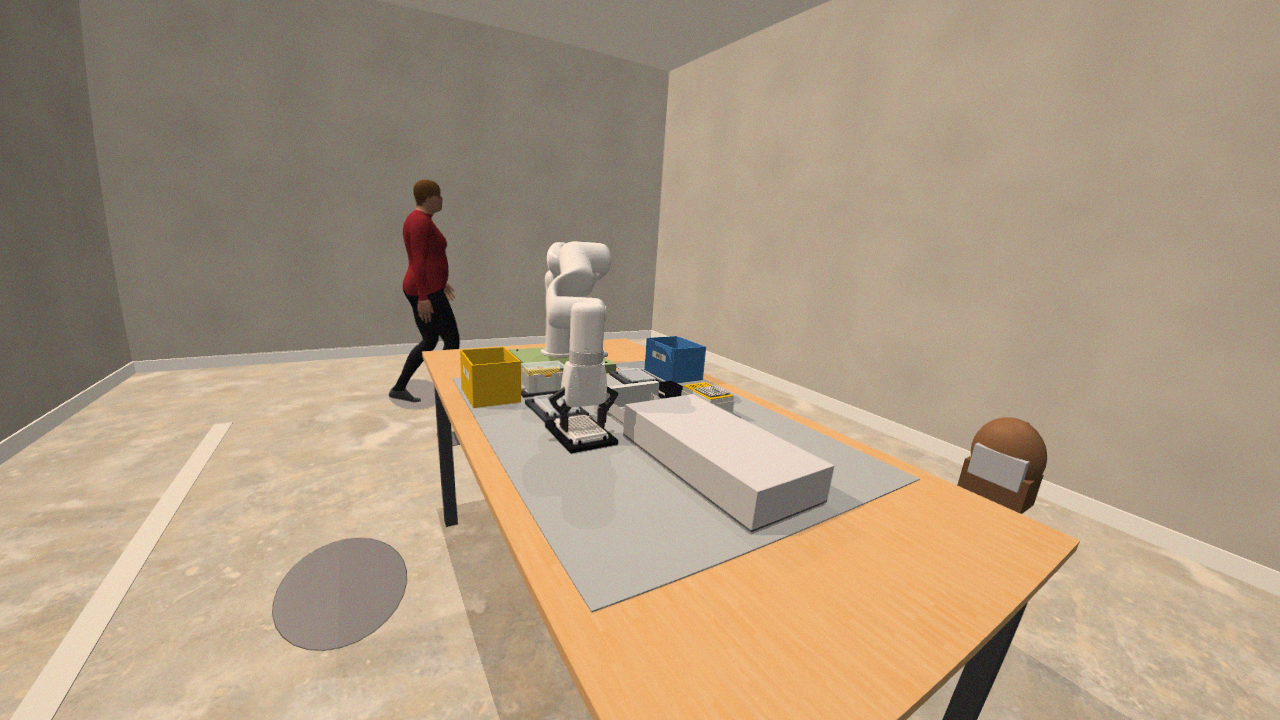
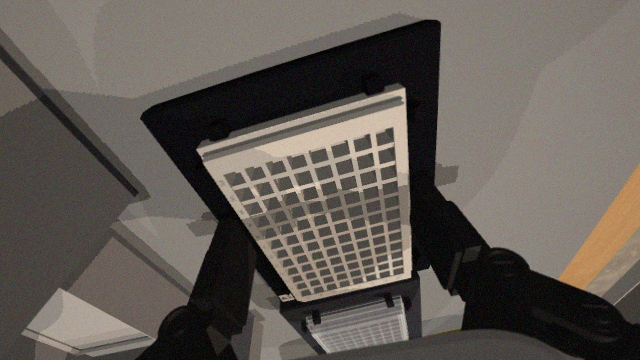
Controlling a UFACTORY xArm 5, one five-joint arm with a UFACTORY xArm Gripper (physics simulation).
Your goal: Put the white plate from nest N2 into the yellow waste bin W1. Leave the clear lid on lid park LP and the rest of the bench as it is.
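Frame: origin at the arm's base, x ahead, y left, z up, level; metres.
Seen in the pictures: gripper, fingertip midpoint: (image 1: 583,428) (image 2: 326,219); arm's base at its link origin: (image 1: 558,353).
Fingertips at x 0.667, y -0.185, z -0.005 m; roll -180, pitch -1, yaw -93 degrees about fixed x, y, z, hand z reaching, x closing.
Note:
Offsets run from my fingertips to a thing's middle. "spot": to the spot under its first point.
The white plate @[0.011 m back, 0.001 m right, 0.005 m down] (image 1: 584,430) (image 2: 325,235), with a grid of square wells, lies flat in a black nest @[0.011 m back, 0.001 m right, 0.013 m down] (image 1: 594,445) (image 2: 300,75); I cannot read the nest's name. My gripper (image 1: 583,422) (image 2: 326,219) is open and empty, with one finger on each long side of the plate, apart from it. A clear, gridded piece @[0.188 m back, 0.002 m left, 0.005 m down] (image 2: 360,332) sits in another black holder @[spot: 0.141 m back, 0.051 m right, 0.012 m down] (image 2: 414,300) close behind; I cannot tell if it is the lid on LP. The yellow waste bin @[0.368 m back, 0.136 m right, 0.036 m up] (image 1: 489,377) stands at the back left of the mat; its inside floor is hidden.
A long pale box (image 1: 729,456) lies right of the nest. A blue bin @[0.372 m back, 0.510 m left, 0.036 m up] (image 1: 675,360), a yellow-topped rack @[0.012 m back, 0.378 m left, 0.020 m up] (image 1: 709,391) and a small black object @[0.184 m back, 0.377 m left, 0.005 m down] (image 1: 669,388) stand behind it. A white tip box @[0.366 m back, 0.027 m left, 0.014 m up] (image 1: 541,377) is beside the yellow bin. A person (image 1: 425,259) is beyond the table's left side.

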